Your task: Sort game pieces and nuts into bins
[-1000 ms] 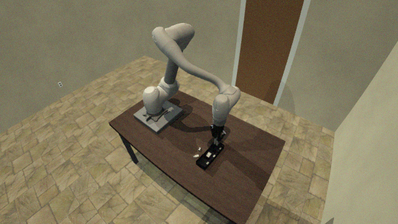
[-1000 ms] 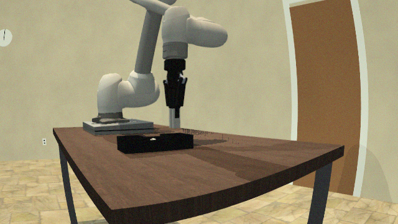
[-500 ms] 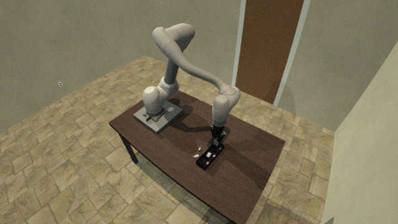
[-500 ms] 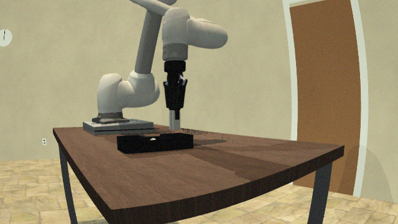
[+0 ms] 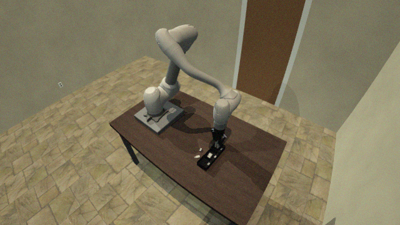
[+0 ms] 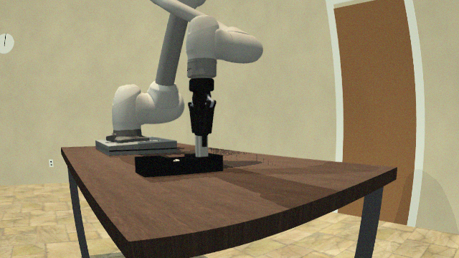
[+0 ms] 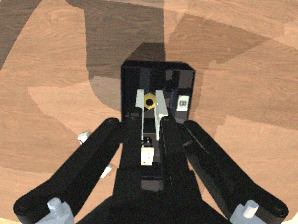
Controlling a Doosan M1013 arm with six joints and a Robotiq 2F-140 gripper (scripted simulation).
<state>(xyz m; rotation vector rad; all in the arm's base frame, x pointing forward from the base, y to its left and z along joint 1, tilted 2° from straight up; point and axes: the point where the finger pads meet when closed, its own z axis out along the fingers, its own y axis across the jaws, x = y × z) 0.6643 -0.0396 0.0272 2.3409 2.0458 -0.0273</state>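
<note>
Now: the black bin 8 cm to the right of my hand and 5 cm below it. From my hand the other things lie so: white domino 2 cm behind, 10 cm to the right, 5 cm below; then gold ring-shaped nut 3 cm below; then dark piece 1 cm behind, 8 cm to the right, 5 cm below.
</note>
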